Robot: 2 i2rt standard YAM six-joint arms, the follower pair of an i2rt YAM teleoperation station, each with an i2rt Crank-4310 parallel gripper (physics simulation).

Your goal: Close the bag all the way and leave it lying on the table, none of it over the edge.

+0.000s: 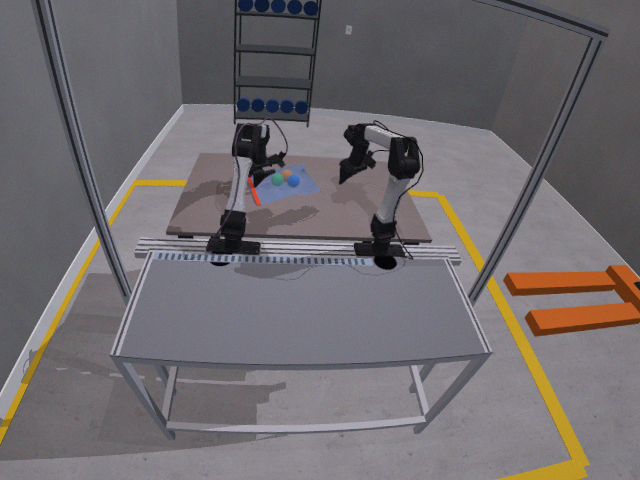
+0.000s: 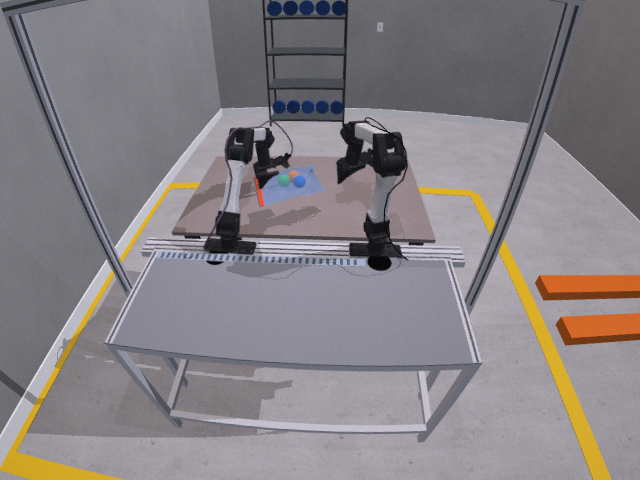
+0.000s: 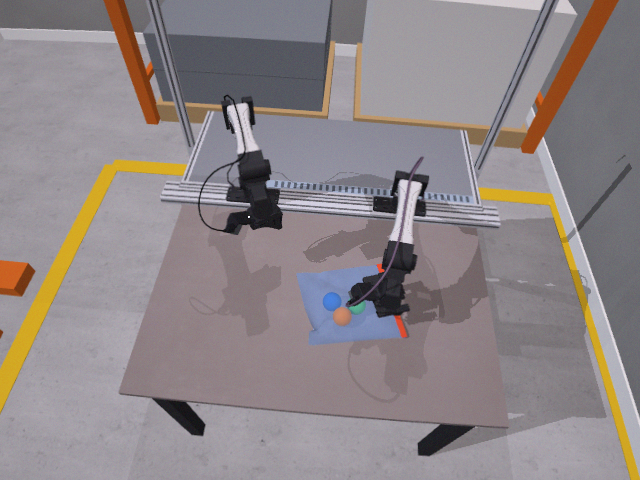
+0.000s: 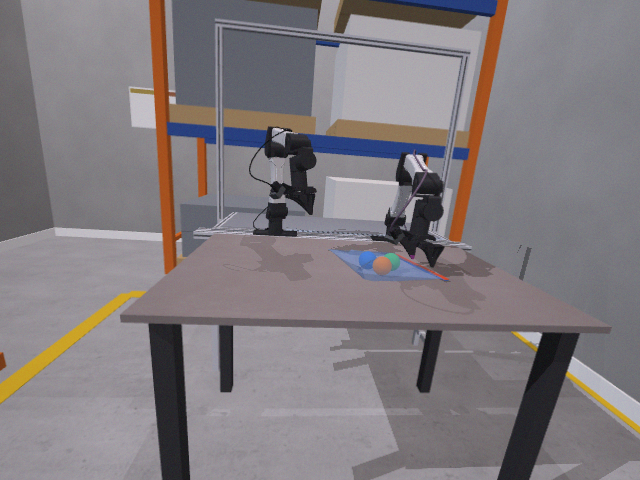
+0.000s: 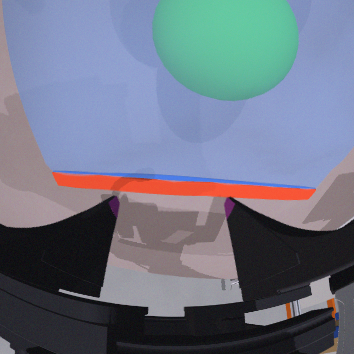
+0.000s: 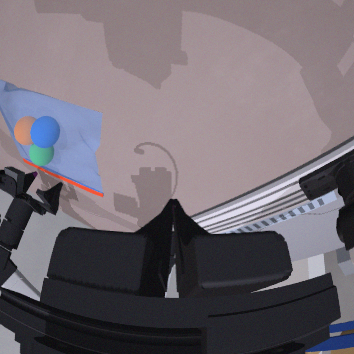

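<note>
The blue see-through bag (image 1: 273, 194) (image 3: 330, 330) (image 4: 408, 274) (image 5: 100, 125) (image 6: 80, 130) lies flat, well inside the table edges. Its red strip (image 1: 254, 191) (image 3: 401, 328) (image 5: 185, 188) (image 6: 75, 183) runs nearly straight, with a thin blue line along its inner edge; whether it is fully sealed I cannot tell. A green ball (image 3: 357, 306) (image 5: 227, 50), an orange ball (image 3: 341, 316) and a blue ball (image 3: 331, 301) show within the bag's outline. My left gripper (image 4: 422, 260) (image 5: 171, 199) (image 6: 48, 176) is open, low beside the strip. My right gripper (image 4: 310, 212) (image 6: 173, 201) is shut and empty, high above the table, away from the bag.
The brown table (image 3: 232, 372) (image 4: 258, 304) carries the bag. The arm rail (image 3: 330, 204) runs along its robot side. A grey bench (image 1: 299, 315) stands behind the arm bases. The left arm reaches over the strip side of the bag.
</note>
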